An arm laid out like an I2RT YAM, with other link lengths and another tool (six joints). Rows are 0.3 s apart.
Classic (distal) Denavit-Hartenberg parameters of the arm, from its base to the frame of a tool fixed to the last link. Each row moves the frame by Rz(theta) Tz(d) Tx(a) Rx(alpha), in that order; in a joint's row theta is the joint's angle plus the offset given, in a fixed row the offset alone. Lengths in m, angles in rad.
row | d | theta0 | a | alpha
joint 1 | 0.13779 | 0 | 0.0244 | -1.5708
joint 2 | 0 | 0 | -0.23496 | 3.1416
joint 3 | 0 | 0.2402 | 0.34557 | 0
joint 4 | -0.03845 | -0.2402 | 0.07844 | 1.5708
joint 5 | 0.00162 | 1.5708 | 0 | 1.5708
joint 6 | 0.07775 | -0.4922 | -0.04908 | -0.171
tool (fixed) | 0.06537 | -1.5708 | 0 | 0
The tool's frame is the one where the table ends.
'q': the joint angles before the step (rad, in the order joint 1, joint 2, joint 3, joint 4, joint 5, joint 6). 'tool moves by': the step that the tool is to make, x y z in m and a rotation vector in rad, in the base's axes. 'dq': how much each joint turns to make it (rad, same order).
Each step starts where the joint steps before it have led.
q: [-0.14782, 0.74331, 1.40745, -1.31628, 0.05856, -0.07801]
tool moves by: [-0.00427, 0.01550, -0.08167, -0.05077, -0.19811, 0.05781]
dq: [0.10717, -0.46997, -0.55770, 0.28992, 0.05834, -0.00154]
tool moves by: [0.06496, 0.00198, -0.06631, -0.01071, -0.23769, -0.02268]
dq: [0.05003, -0.23923, -0.46048, 0.45662, 0.07062, 0.01718]
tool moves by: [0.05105, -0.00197, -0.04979, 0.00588, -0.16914, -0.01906]
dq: [-0.00002, -0.03122, -0.28873, 0.42536, 0.01830, 0.00686]
